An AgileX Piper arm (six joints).
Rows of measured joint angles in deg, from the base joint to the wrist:
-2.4 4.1 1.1 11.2 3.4 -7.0
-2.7 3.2 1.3 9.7 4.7 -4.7
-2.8 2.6 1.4 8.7 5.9 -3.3
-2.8 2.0 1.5 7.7 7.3 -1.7
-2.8 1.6 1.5 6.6 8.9 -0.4
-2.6 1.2 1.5 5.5 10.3 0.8
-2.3 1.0 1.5 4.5 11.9 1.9
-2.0 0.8 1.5 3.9 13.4 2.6
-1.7 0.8 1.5 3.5 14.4 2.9
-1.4 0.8 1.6 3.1 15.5 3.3
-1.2 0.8 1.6 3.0 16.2 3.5
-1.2 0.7 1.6 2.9 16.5 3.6
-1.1 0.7 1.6 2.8 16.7 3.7
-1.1 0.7 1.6 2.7 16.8 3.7
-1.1 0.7 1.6 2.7 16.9 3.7
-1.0 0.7 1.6 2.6 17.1 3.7
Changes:
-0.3 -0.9 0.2 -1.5 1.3 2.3
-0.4 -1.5 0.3 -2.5 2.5 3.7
-0.4 -2.1 0.4 -3.5 3.9 5.3
-0.4 -2.5 0.4 -4.6 5.5 6.6
-0.2 -2.9 0.4 -5.7 6.9 7.8
0.1 -3.1 0.4 -6.7 8.5 8.9
0.4 -3.3 0.4 -7.3 10.0 9.6
0.7 -3.3 0.4 -7.7 11.0 9.9
1.0 -3.3 0.5 -8.1 12.1 10.3
1.2 -3.3 0.5 -8.2 12.8 10.5
1.2 -3.4 0.5 -8.3 13.1 10.6
1.3 -3.4 0.5 -8.4 13.3 10.7
1.3 -3.4 0.5 -8.5 13.4 10.7
1.3 -3.4 0.5 -8.5 13.5 10.7
1.4 -3.4 0.5 -8.6 13.7 10.7

